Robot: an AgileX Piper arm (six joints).
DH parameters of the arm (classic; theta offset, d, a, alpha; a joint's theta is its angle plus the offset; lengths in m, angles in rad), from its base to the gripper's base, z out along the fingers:
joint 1: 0 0.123 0 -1.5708
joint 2: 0.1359 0 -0.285 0
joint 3: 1.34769 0 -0.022 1.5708
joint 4: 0 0.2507 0 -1.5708
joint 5: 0 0 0 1.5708
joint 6: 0 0.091 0 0
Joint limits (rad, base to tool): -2.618..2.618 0..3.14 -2.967..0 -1.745..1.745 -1.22..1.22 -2.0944..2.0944
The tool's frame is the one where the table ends.
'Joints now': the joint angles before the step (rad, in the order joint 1, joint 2, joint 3, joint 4, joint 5, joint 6). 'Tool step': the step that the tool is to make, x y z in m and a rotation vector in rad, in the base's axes. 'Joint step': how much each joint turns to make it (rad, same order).
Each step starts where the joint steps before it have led.
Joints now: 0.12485 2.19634 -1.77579 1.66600 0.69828 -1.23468
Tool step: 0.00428 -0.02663 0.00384 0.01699 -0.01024 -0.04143
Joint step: -0.05541 -0.00580 0.00183 0.01742 0.01912 -0.00911
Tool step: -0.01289 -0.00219 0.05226 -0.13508 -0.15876 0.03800
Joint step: -0.00382 -0.08810 -0.05141 -0.13990 0.00347 -0.01502
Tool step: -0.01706 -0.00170 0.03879 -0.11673 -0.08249 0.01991
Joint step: 0.00000 -0.07988 -0.03046 -0.16294 0.00719 0.05273
